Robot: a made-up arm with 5 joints.
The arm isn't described. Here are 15 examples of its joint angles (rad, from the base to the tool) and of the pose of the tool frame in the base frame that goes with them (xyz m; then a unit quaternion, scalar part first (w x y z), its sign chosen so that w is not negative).
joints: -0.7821 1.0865 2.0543 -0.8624 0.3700
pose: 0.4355 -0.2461 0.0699 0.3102 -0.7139 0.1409 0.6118
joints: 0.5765 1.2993 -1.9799 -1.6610 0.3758
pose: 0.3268 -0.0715 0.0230 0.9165 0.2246 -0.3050 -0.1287
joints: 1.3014 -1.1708 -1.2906 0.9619 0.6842
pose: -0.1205 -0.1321 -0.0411 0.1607 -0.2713 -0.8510 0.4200
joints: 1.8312 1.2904 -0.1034 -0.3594 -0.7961
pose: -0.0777 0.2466 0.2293 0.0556 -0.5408 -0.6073 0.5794
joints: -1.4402 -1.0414 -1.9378 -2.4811 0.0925
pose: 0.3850 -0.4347 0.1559 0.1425 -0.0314 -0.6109 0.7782
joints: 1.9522 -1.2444 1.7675 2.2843 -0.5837
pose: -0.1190 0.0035 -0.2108 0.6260 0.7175 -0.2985 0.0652
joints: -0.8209 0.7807 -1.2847 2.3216 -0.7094
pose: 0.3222 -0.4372 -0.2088 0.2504 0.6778 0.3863 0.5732
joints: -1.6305 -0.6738 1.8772 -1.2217 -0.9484
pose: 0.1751 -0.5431 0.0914 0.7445 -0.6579 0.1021 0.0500
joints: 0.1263 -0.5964 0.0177 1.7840 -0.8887
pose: 0.2768 -0.1266 -0.2387 0.1513 -0.3812 -0.6515 -0.6382
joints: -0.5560 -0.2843 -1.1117 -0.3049 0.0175
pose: 0.2099 -0.3664 -0.0669 0.5884 0.5145 0.4799 -0.3986
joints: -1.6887 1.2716 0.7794 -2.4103 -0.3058
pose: 0.0187 -0.6195 0.1983 0.4938 -0.7761 -0.3115 0.2383
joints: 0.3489 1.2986 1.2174 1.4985 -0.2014
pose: 0.6025 0.2092 0.0817 0.2141 -0.8693 0.3907 -0.2143
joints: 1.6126 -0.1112 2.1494 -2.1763 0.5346
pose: 0.0642 0.2295 0.0865 0.3934 -0.3775 0.1263 -0.8287
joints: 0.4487 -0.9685 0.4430 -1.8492 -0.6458
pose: 0.2643 -0.1304 0.0329 0.9096 -0.3167 -0.0307 0.2673
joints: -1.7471 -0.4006 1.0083 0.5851 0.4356
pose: 0.1136 -0.6800 -0.1058 0.5384 0.4523 0.6621 -0.2593
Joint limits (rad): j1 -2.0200..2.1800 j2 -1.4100..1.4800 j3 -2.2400..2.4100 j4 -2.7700..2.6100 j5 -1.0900..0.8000
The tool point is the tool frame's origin. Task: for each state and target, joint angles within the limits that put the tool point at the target. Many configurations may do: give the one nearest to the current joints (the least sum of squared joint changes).
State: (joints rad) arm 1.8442 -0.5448 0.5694 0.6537 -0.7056
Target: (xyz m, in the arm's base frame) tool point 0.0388 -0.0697 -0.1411
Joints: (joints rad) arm 1.8446 -1.2457 -0.2446 0.1269 -0.7243
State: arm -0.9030 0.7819 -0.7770 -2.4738 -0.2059
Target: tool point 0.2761 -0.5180 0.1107
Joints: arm -0.8305 1.3271 -0.2920 -2.1243 -0.1609
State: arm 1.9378 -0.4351 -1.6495 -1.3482 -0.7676
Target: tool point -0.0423 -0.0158 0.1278
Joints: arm 1.6852 -0.6307 -1.9755 -1.7332 -0.7914
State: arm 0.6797 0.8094 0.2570 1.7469 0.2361
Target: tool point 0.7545 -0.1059 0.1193
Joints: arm 0.1010 1.3556 0.2859 1.8024 0.2989
